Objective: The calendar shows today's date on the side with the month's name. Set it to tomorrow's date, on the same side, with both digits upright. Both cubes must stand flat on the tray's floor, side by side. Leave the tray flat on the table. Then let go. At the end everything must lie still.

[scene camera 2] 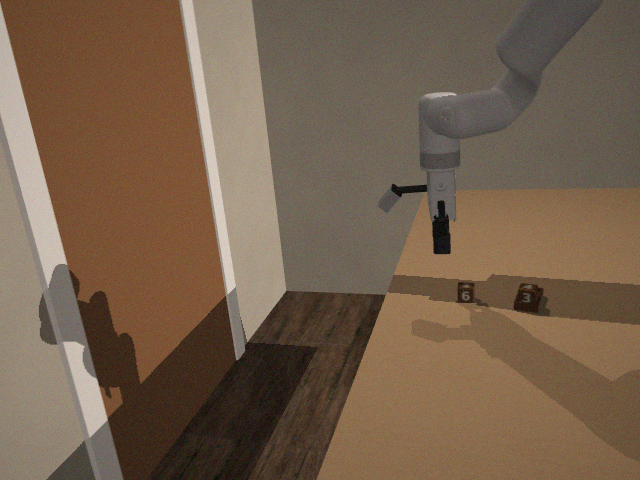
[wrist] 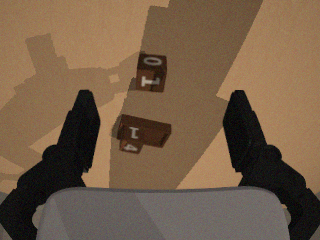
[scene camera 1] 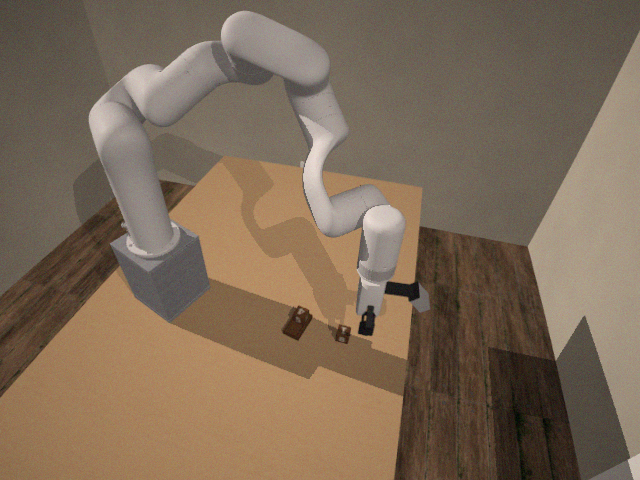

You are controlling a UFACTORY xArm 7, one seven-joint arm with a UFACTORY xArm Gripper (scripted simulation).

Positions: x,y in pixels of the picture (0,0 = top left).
gripper: scene camera 2; wrist; scene camera 1 366,316
same spot on gripper: (scene camera 2: 441,240) = (wrist: 61,135)
